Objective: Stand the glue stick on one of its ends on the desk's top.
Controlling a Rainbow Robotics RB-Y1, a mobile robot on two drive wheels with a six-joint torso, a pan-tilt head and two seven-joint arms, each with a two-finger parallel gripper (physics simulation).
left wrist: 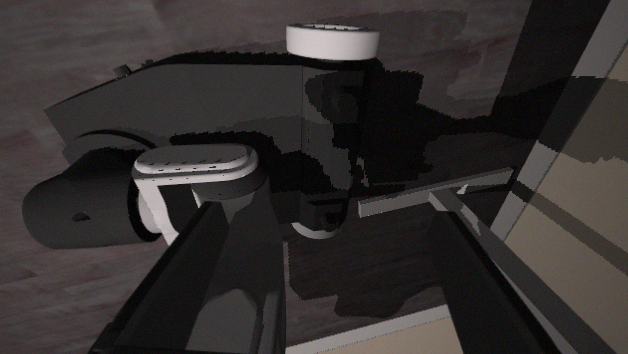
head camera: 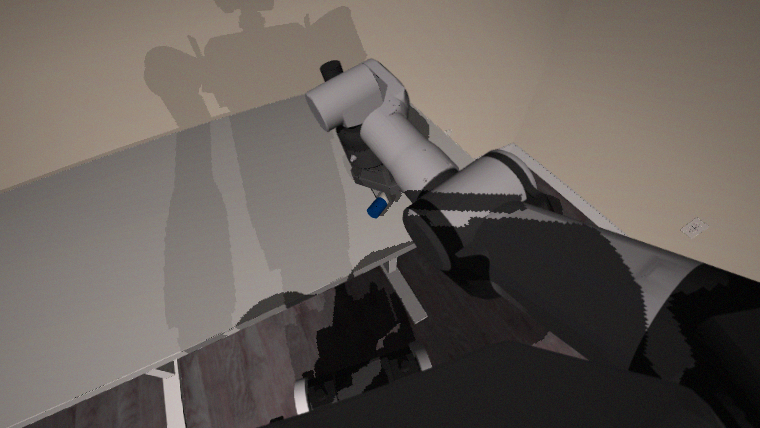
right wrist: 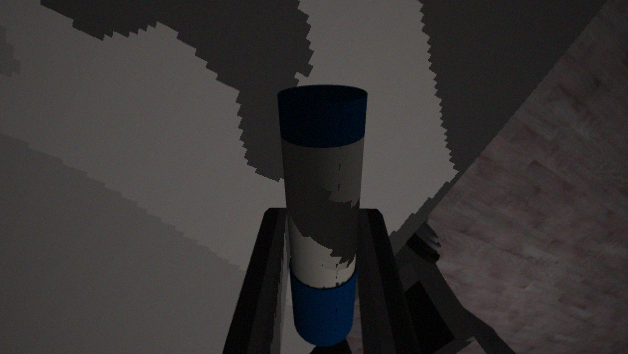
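The glue stick is a white cylinder with a blue section at each end. My right gripper is shut on it, with one finger on each side of its white middle. It is over the right part of the pale grey desk, near the front edge. In the head view it slants, with one blue end showing past the fingers; whether it touches the desk top is unclear. My left gripper is open and empty, over the floor and the robot's base in the left wrist view.
My right arm reaches across the desk's right end. A wall stands behind the desk. Below the front edge are white desk legs, the dark wood floor and a white base wheel.
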